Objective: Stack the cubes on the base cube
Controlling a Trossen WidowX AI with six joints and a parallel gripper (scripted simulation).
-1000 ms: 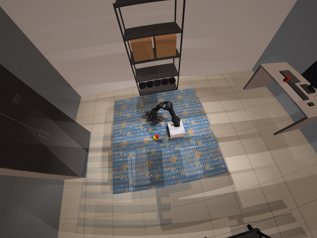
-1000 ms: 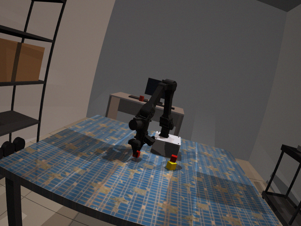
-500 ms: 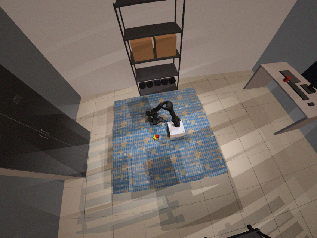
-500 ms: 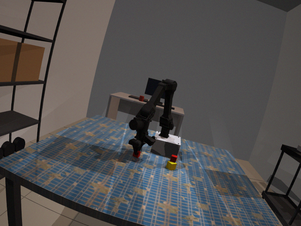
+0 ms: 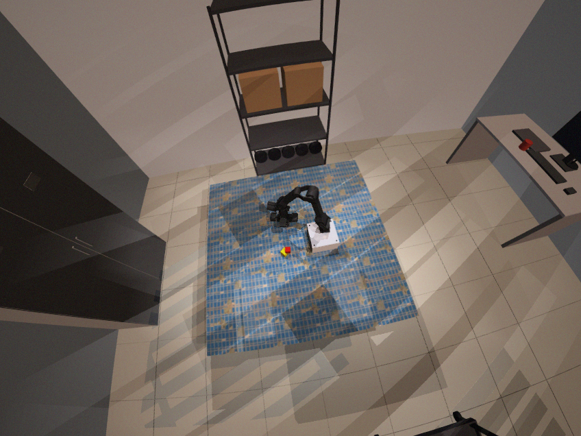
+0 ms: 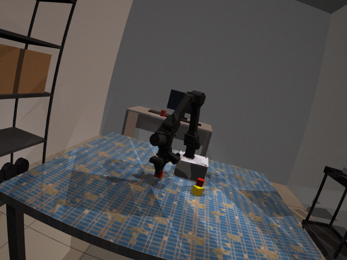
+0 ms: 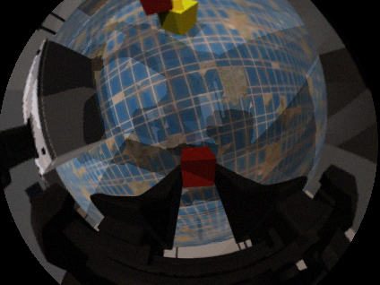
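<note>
Right now my gripper tip is 220 mm to the right of the yellow cube and 20 mm above it.
</note>
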